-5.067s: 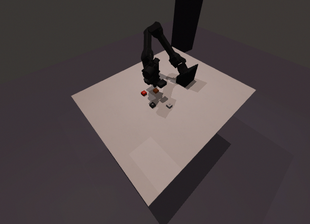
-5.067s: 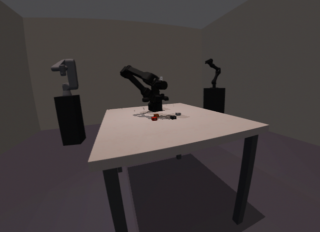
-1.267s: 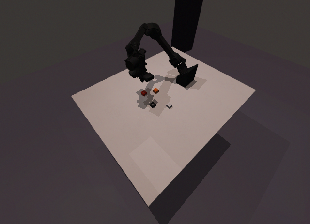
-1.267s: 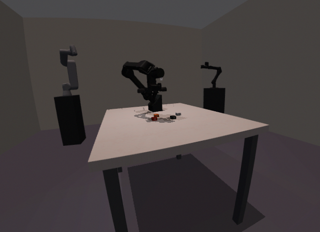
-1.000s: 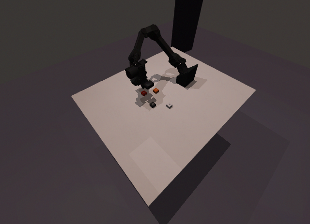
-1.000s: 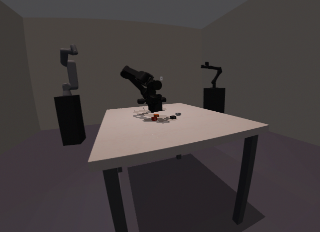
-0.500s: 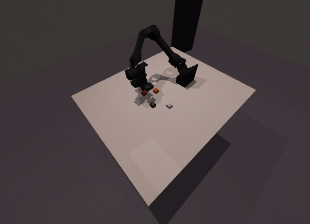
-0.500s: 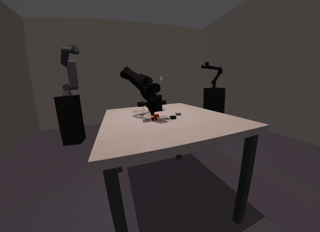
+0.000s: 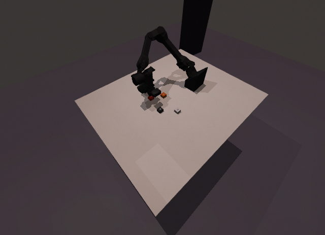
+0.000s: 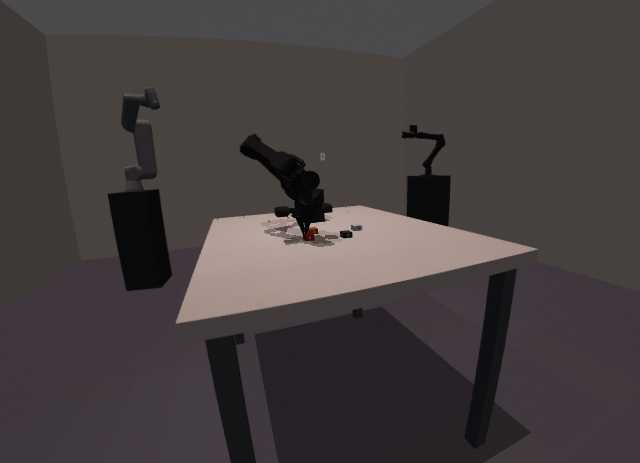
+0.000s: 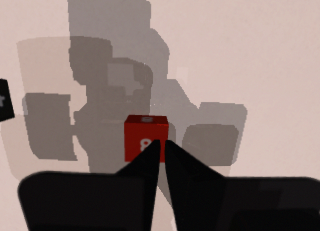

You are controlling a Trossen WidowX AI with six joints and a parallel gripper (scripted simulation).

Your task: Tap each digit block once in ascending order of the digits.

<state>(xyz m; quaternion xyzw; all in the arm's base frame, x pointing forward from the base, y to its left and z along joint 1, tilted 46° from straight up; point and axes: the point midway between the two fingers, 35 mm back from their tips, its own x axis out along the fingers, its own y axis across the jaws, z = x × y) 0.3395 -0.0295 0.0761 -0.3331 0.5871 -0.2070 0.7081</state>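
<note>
Now: gripper tip 10 mm to the right of the red block and 10 mm above it. The rest, counted from my gripper tip: grey block 80 mm behind, 210 mm to the left, 10 mm below; black block 10 mm ahead, 140 mm to the left, 10 mm below; orange block 90 mm behind, 40 mm to the left, 10 mm below.
</note>
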